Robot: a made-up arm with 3 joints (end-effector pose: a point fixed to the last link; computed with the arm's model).
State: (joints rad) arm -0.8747 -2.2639 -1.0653
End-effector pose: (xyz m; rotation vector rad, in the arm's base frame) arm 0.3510 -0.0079 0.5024 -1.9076 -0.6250 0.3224
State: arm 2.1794 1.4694 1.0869
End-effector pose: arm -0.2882 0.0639 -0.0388 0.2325 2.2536 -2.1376
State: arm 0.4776 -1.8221 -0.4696
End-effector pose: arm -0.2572 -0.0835 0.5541 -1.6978 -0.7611 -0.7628
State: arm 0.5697 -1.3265 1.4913
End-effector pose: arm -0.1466 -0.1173 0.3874 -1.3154 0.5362 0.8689
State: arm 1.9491 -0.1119 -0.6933
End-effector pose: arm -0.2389 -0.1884 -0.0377 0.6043 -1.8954 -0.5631
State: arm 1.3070 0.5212 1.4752
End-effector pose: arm -0.2574 0.0282 0.2051 -0.5991 -1.4073 1.5536
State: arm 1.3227 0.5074 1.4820
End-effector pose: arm -0.2586 0.0276 0.2005 -0.6283 -1.4091 1.5495
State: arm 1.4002 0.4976 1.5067
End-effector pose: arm -0.2659 0.0286 0.1787 -0.7224 -1.4565 1.5524
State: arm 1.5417 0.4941 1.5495
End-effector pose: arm -0.2752 0.0312 0.1378 -0.8876 -1.5477 1.5549
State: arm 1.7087 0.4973 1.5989
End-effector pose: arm -0.2784 0.0346 0.0879 -1.0863 -1.6514 1.5466
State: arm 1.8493 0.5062 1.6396
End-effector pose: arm -0.2744 0.0378 0.0457 -1.2573 -1.7347 1.5304
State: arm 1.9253 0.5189 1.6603
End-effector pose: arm -0.2701 0.0399 0.0231 -1.3476 -1.7822 1.5224
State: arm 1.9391 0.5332 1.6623
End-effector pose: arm -0.2699 0.0410 0.0189 -1.3565 -1.7995 1.5301
